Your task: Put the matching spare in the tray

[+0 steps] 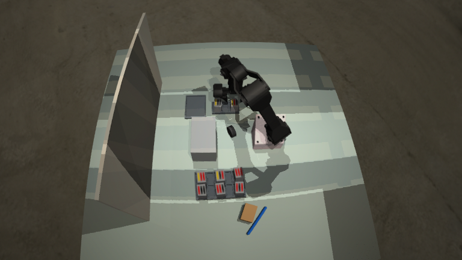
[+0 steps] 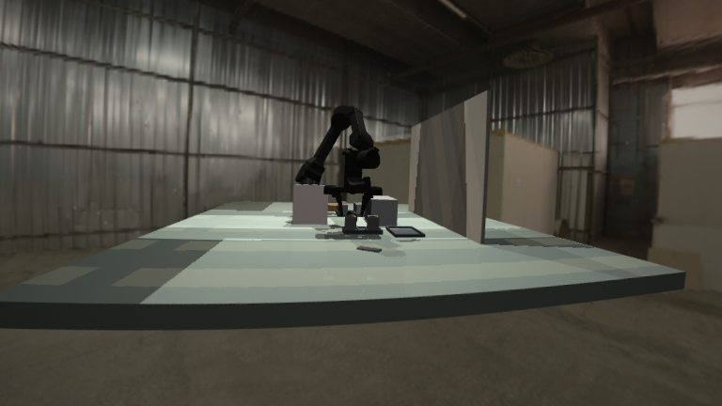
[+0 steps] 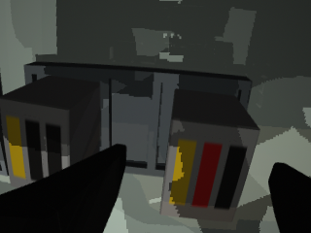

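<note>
Now: gripper tip 18 cm short of the flat dark tray, 1 cm to the left of it and 5 cm above it. Round my gripper tip: small dark flat piece (2 cm ahead, 20 cm to the right, 5 cm below); then dark panel (37 cm ahead, 18 cm to the left, 17 cm above); then grey mounted unit (14 cm ahead, 19 cm to the left).
</note>
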